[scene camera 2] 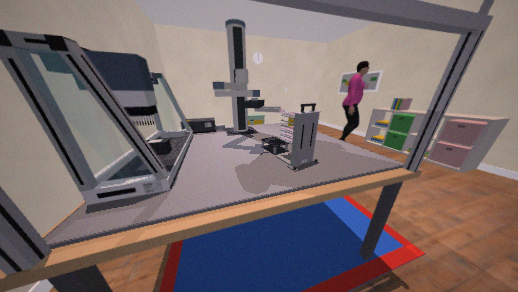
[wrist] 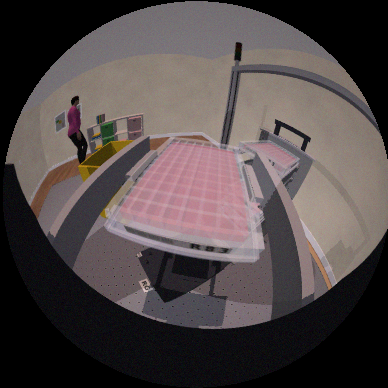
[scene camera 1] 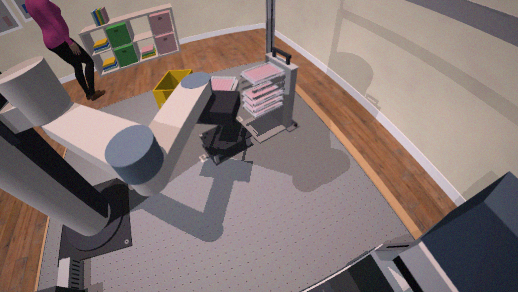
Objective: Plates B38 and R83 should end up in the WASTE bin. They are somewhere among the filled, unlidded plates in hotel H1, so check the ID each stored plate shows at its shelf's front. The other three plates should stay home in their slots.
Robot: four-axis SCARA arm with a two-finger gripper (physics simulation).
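Frame: origin at the arm's base, x ahead, y left, z up, level; centimetres.
Where they show: gripper, between the fingertips: (scene camera 2: 280, 109) (wrist: 200, 149) (scene camera 1: 220, 82); arm's base, origin of its link: (scene camera 2: 241, 131) (scene camera 1: 96, 218).
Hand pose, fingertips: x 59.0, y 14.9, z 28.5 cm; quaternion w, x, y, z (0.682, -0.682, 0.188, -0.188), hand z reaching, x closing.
Things, the pixels of their top centre, and the offset from my fingertips. "pt": a spot on its surface instead.
- plate R83, centre of its top: (wrist: 195, 163) (scene camera 1: 218, 86) dx -1.2, dy -2.0, dz -0.2 cm
- yellow bin, centre of its top: (wrist: 107, 150) (scene camera 1: 172, 79) dx -15.4, dy +24.3, dz -7.2 cm
- handle, a spot on its surface: (wrist: 292, 131) pt dx +22.5, dy +3.3, dz +3.8 cm
My gripper (wrist: 200, 149) (scene camera 1: 223, 90) is shut on plate R83 (wrist: 187, 192) (scene camera 1: 223, 83) (scene camera 2: 272, 109), a clear, pink-filled plate held level in the air; its R83 label faces the wrist camera. Hotel H1 (scene camera 1: 289, 95) (scene camera 2: 306, 137) stands to the right of the held plate in scene camera 1 and the wrist view. Its top plate (scene camera 1: 262, 73) (wrist: 272, 152) sits apart above several stacked plates (scene camera 1: 263, 97). Their IDs cannot be read now, so I cannot tell which is B38. The yellow bin (scene camera 1: 161, 96) (wrist: 90, 172) is left of the held plate, partly hidden by the arm and a finger.
A black stand (scene camera 1: 225, 147) (scene camera 2: 275, 145) (wrist: 175, 280) with an RG tag beside it is on the deck, below and in front of the gripper. A handle (scene camera 1: 281, 56) (wrist: 292, 131) rises from the hotel's top. A person (scene camera 1: 52, 30) (scene camera 2: 354, 92) (wrist: 74, 122) stands beyond the table.
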